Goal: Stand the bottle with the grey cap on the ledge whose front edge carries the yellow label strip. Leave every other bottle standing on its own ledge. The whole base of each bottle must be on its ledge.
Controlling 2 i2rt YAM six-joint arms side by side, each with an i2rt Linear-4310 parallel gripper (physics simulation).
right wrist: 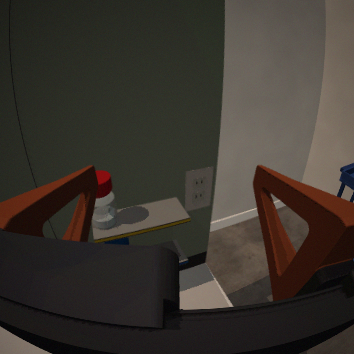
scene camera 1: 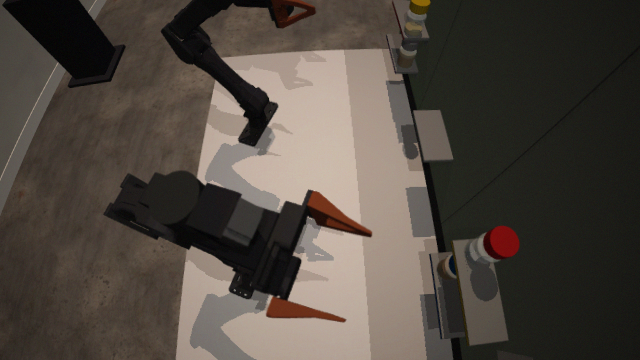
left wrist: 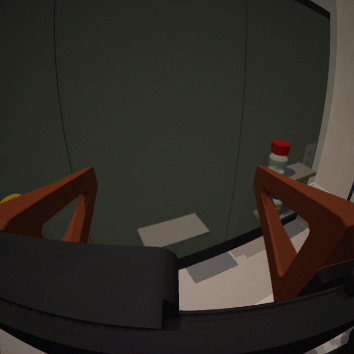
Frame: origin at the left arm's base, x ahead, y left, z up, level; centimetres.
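Seen in the pictures: left gripper, fingertip midpoint: [left wrist: 174, 174]; right gripper, fingertip midpoint: [right wrist: 175, 173] [scene camera 1: 359, 276]; left arm's base, link origin: [scene camera 1: 258, 122].
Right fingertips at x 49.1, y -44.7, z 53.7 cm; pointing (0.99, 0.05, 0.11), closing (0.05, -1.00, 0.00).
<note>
Pixels of each thing's top centre, then the offset from my right fingertips to it. "*": a spot on its surface instead.
- bottle with a grey-looking cap, top centre: [scene camera 1: 411, 39] dy +76.2, dx -5.6, dz -27.7 cm
- yellow-strip ledge, top centre: [right wrist: 138, 216] [scene camera 1: 480, 289] [left wrist: 290, 172] dy +8.8, dx +24.4, dz -24.2 cm
- red-capped bottle, top centre: [right wrist: 95, 177] [scene camera 1: 504, 241] [left wrist: 280, 142] dy +15.5, dx +22.2, dz -13.7 cm
- yellow-capped bottle, surface spot: [scene camera 1: 419, 7] * dy +72.5, dx -5.5, dz -14.2 cm
- red-strip ledge, top centre: [scene camera 1: 410, 17] dy +82.0, dx -7.9, dz -24.2 cm
- blue-capped bottle, top centre: [right wrist: 114, 235] [scene camera 1: 465, 262] dy +13.9, dx +21.6, dz -27.7 cm
- blue-strip ledge, top centre: [scene camera 1: 452, 293] [left wrist: 280, 208] dy +8.8, dx +24.4, dz -38.2 cm
- bare ledge, top centre: [left wrist: 172, 229] [scene camera 1: 433, 133] dy +45.4, dx +8.2, dz -31.2 cm
A bottle with a grey-looking cap [scene camera 1: 406, 56] stands on a low ledge at the top right of the scene view, its cap partly hidden by the ledge above. The yellow-strip ledge [scene camera 1: 482, 320] [left wrist: 301, 171] [right wrist: 165, 211] is at the lower right of the scene view. A red-capped bottle [scene camera 1: 501, 242] [left wrist: 279, 149] [right wrist: 103, 186] stands near one end of it, with bare surface beside it. My left gripper [left wrist: 174, 174] is open and empty, partly cut off by the scene view's top edge. My right gripper [scene camera 1: 358, 277] [right wrist: 175, 173] is open and empty, apart from that ledge.
A yellow-capped bottle [scene camera 1: 419, 7] [left wrist: 12, 198] stands on the red-strip ledge [scene camera 1: 398, 17]. A blue-capped bottle [scene camera 1: 446, 267] [right wrist: 117, 241] stands on the blue-strip ledge [scene camera 1: 448, 320] below the yellow-strip one. A bare ledge [scene camera 1: 433, 135] [left wrist: 173, 230] lies between these groups on the dark wall.
</note>
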